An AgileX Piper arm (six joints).
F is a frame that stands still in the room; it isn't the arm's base.
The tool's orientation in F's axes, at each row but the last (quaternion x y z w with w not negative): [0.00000 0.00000 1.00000 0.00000]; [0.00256 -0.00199 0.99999 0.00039]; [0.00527 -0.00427 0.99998 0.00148]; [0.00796 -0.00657 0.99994 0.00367]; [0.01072 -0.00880 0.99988 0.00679]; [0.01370 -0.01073 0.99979 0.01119]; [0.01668 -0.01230 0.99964 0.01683]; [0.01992 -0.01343 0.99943 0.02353]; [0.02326 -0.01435 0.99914 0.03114]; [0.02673 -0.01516 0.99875 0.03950]
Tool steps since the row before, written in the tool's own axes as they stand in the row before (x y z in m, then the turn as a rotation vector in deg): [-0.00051 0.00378 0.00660 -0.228 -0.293 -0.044]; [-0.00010 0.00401 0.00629 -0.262 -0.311 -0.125]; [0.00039 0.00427 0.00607 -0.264 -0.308 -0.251]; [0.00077 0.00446 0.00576 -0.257 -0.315 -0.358]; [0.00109 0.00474 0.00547 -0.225 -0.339 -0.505]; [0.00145 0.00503 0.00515 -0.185 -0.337 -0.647]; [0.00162 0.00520 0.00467 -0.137 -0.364 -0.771]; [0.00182 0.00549 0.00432 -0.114 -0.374 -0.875]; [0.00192 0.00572 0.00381 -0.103 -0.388 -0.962]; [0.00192 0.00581 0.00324 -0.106 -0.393 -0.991]
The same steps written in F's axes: [0.00051 -0.00378 0.00660 0.228 0.293 -0.044]; [0.00013 -0.00404 0.00627 0.262 0.311 -0.125]; [-0.00034 -0.00432 0.00604 0.262 0.309 -0.251]; [-0.00071 -0.00453 0.00571 0.254 0.318 -0.358]; [-0.00104 -0.00482 0.00541 0.219 0.345 -0.504]; [-0.00142 -0.00511 0.00508 0.175 0.347 -0.645]; [-0.00164 -0.00526 0.00460 0.124 0.379 -0.766]; [-0.00191 -0.00552 0.00425 0.097 0.392 -0.869]; [-0.00210 -0.00570 0.00374 0.083 0.410 -0.955]; [-0.00221 -0.00574 0.00318 0.085 0.415 -0.984]
